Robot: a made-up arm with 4 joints.
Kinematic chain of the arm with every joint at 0, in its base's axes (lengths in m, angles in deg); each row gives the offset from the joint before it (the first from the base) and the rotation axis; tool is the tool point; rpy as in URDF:
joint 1: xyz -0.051 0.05 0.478 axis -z
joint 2: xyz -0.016 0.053 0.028 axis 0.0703 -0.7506 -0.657
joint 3: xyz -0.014 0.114 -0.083 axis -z
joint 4: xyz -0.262 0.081 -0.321 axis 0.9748 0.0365 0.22
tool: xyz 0.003 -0.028 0.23 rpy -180 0 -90
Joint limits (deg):
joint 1: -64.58..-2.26
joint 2: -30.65..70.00
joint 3: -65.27..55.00
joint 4: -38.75..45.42
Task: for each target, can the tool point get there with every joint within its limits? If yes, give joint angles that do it. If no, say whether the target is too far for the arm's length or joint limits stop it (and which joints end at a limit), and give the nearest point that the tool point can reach.
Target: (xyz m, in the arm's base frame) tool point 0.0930 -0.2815 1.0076
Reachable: no: joint limits stop it (at a limit: joint 1, joint 2) | nearest point -0.0849 -0.2513 0.4396 | short by 0.596 m
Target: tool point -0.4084 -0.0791 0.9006
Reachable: no: joint limits stop it (at a limit: joint 2) | nearest point -0.4178 -0.0825 0.4658 | short by 0.435 m
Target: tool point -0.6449 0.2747 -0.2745
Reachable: no: too far | nearest point -0.4047 0.1838 0.2091 | short by 0.548 m
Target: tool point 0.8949 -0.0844 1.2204
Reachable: no: too far | nearest point 0.3278 0.3773 0.5505 | short by 0.992 m
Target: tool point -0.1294 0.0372 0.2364
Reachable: yes | joints -40.92 44.34 -45.74 21.49
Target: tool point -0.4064 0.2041 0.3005
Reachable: yes | joints -41.64 14.16 25.40 2.38
